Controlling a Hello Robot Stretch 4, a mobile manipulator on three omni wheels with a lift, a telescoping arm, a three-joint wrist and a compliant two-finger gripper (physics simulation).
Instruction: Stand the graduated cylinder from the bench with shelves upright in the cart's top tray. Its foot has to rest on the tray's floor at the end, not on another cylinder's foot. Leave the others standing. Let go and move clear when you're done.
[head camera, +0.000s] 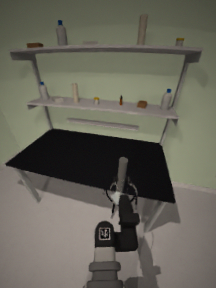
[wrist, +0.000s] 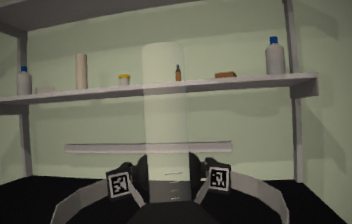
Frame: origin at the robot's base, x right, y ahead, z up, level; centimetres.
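Seen in the pictures: hand, tool point: (head camera: 121, 176) (wrist: 168, 168).
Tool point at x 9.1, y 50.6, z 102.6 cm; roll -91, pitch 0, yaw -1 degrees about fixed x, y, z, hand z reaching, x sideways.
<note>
A point is followed by its place in that frame.
The graduated cylinder (head camera: 122, 172) {y 48.5, x 8.9, z 108.4 cm} (wrist: 166, 110) {y 48.4, x 9.1, z 108.5 cm} is a tall see-through tube, upright in the wrist view, with a few scale marks low on it. My gripper (head camera: 120, 194) (wrist: 168, 172) {y 50.6, x 9.1, z 102.6 cm} is shut on it, with one dark fingertip pad on each side of its lower part. In the head view the cylinder and gripper show over the front edge of the black bench top (head camera: 90, 155) {y 101.8, x -14.3, z 73.5 cm}. The cylinder's foot is hidden behind the gripper. The cart and its top tray do not show in these views.
The upper shelf (head camera: 110, 49) holds bottles, a tall beige tube and small items. The lower shelf (head camera: 110, 106) (wrist: 105, 93) holds bottles (head camera: 166, 100) {y 111.3, x 53.9, z 128.1 cm} (wrist: 275, 59) {y 111.2, x 53.8, z 126.9 cm}, a beige tube (head camera: 75, 93) {y 128.6, x -28.0, z 128.5 cm} (wrist: 81, 72) {y 128.6, x -27.9, z 128.3 cm}, jars and small boxes. A rail (head camera: 102, 124) {y 138.9, x -2.3, z 90.9 cm} (wrist: 110, 148) {y 143.4, x -20.0, z 91.0 cm} runs along the wall.
</note>
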